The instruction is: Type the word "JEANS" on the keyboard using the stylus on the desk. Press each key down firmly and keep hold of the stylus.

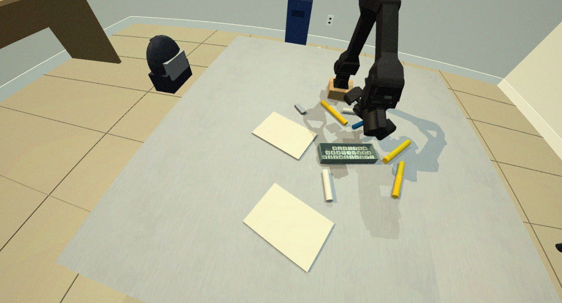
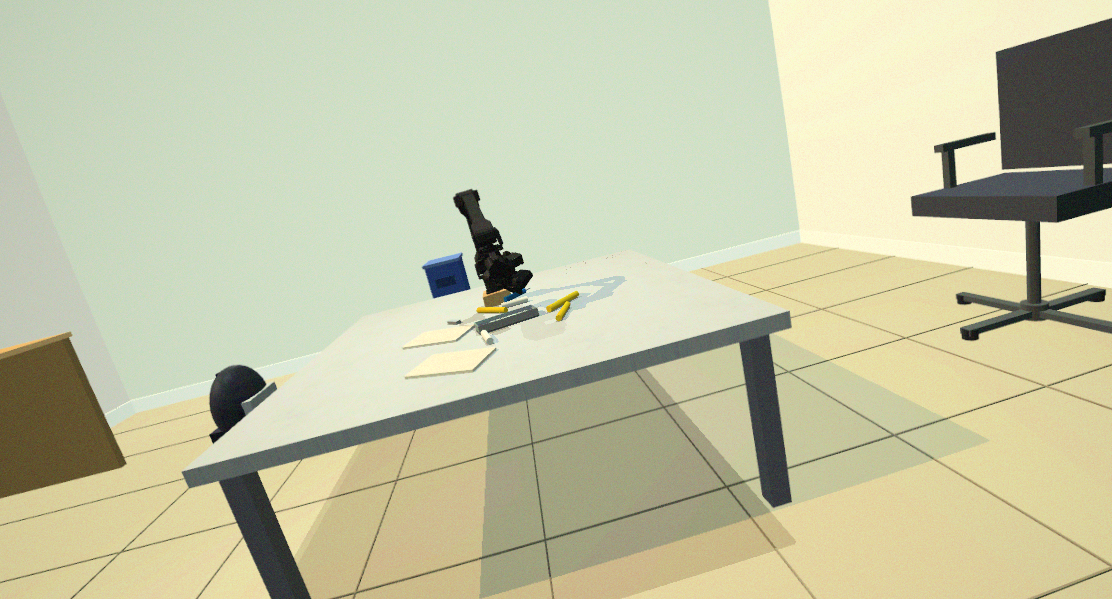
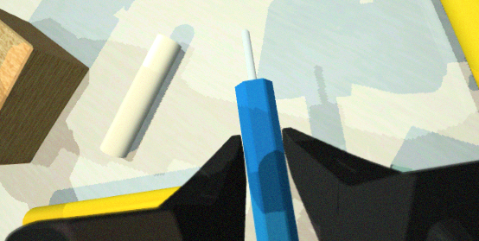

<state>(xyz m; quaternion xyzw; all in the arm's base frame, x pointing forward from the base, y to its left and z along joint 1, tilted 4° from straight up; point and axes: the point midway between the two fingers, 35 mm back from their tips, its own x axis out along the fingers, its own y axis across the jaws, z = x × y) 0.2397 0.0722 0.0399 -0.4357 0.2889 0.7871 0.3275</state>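
Now: gripper tip 1 cm past the stylus and 1 cm to the right of it. The rest, counted from my gripper tip: grey block (7 cm behind, 24 cm to the right, 5 cm below).
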